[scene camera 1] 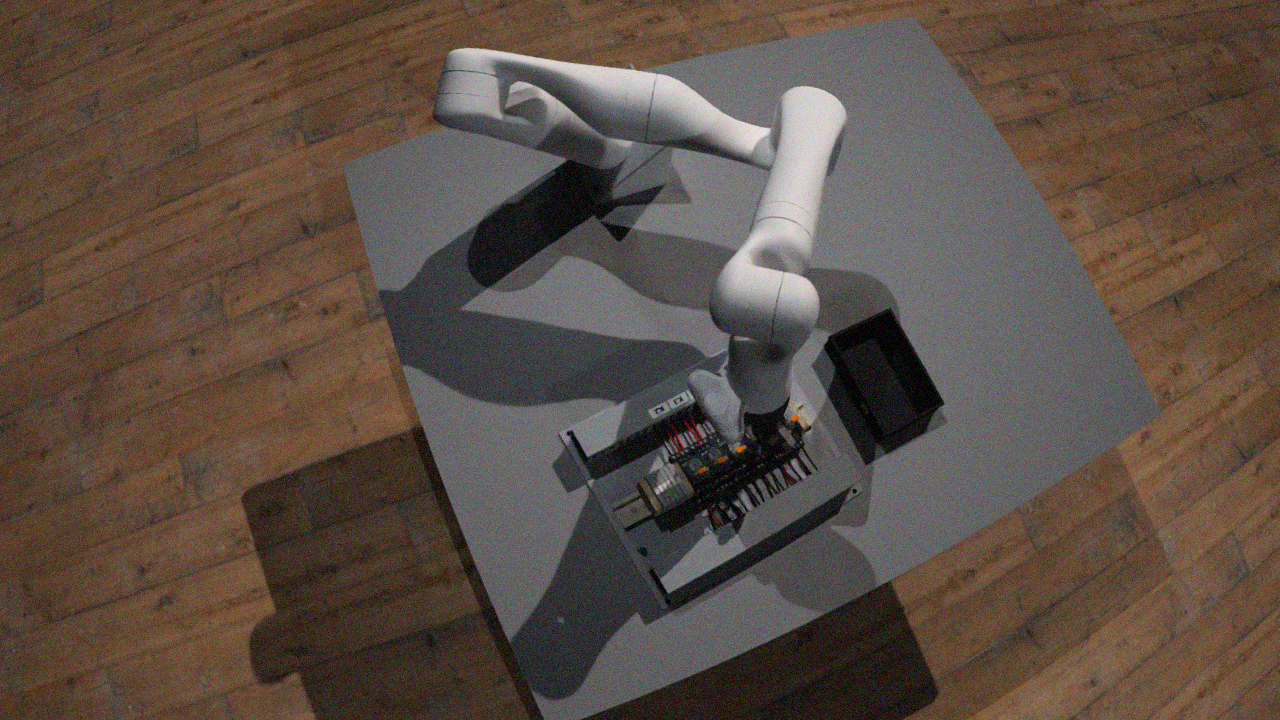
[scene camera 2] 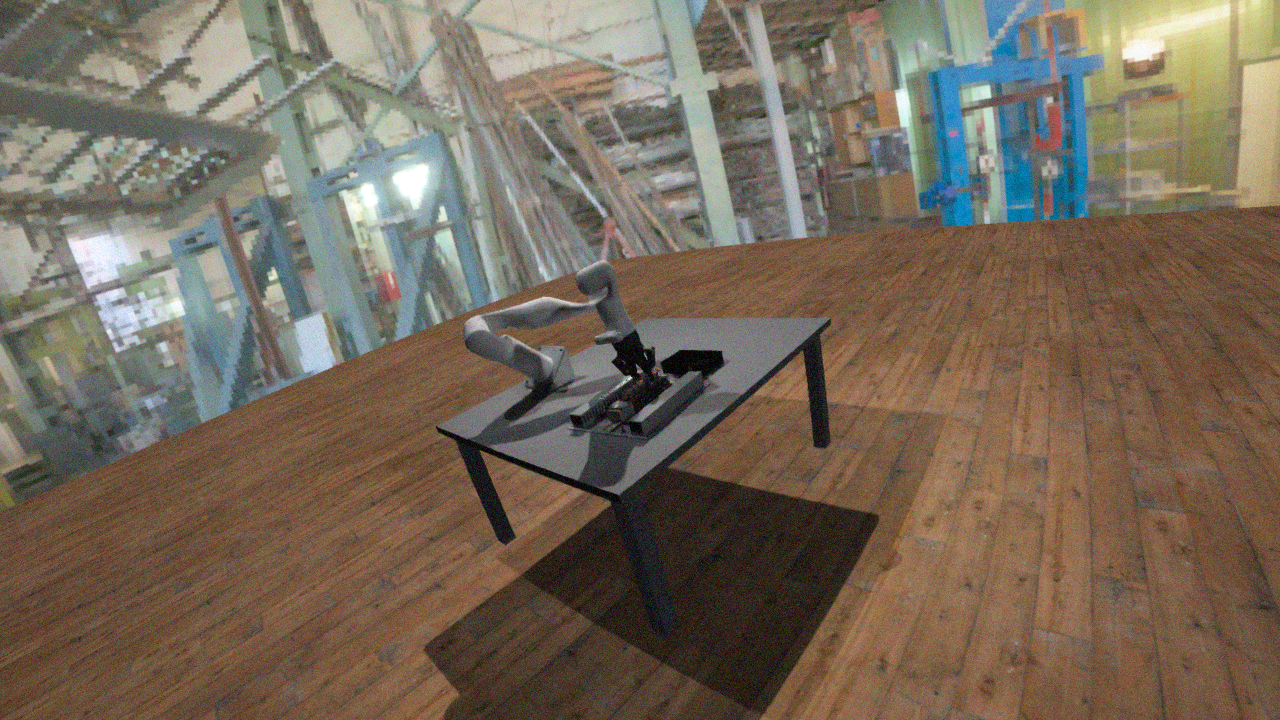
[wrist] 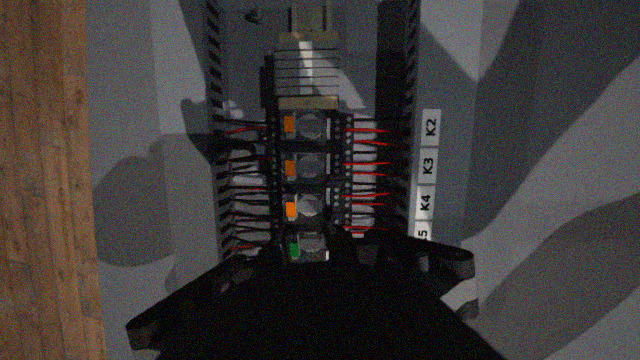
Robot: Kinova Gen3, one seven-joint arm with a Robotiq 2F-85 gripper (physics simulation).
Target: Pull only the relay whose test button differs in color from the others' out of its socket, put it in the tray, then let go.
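Places are measured from the arm's base along level axes (x ahead, y left, z up), in centimetres.
Pixels of known places: gripper, fingertip midpoint: (scene camera 1: 753,439) (scene camera 2: 646,385) (wrist: 307,237); arm's base at its link origin: (scene camera 1: 608,140) (scene camera 2: 544,369).
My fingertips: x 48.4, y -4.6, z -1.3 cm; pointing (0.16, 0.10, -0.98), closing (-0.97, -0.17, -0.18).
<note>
For each thing: its middle in the pictures, then the offset to it from my fingertips.
- relay with the green test button, body centre: (wrist: 308,236) (scene camera 1: 751,437) (scene camera 2: 645,383) dx -0.1, dy -0.3, dz +0.5 cm
- relay with an orange button, body centre: (wrist: 306,201) (scene camera 1: 733,448) (scene camera 2: 640,388) dx +0.0, dy -3.1, dz +0.5 cm
- terminal block at the middle of its body: (wrist: 305,63) (scene camera 1: 665,486) dx +0.2, dy -13.2, dz +0.4 cm
The relay with the green test button (wrist: 309,247) stands in the row in the wrist view, beside a relay with an orange button (wrist: 306,206). Two more orange-button relays (wrist: 307,166) (wrist: 307,125) sit further up the row. In scene camera 1, another orange button (scene camera 1: 794,418) shows beyond the gripper. My gripper (wrist: 307,237) (scene camera 1: 760,437) (scene camera 2: 642,370) is shut on the green-button relay, one finger on each side. Its lower part and socket are hidden, so I cannot tell whether it is seated. The black tray (scene camera 1: 911,428) (scene camera 2: 693,361) stands beside the panel and holds no relay.
The relay row runs between two grey wiring ducts (scene camera 1: 760,546) on the panel. Red and black wires (wrist: 367,172) run close on both sides. A terminal block (scene camera 1: 666,489) stands at the row's far end in the wrist view. Labels K2 (wrist: 430,127), K3 and K4 lie along one duct.
</note>
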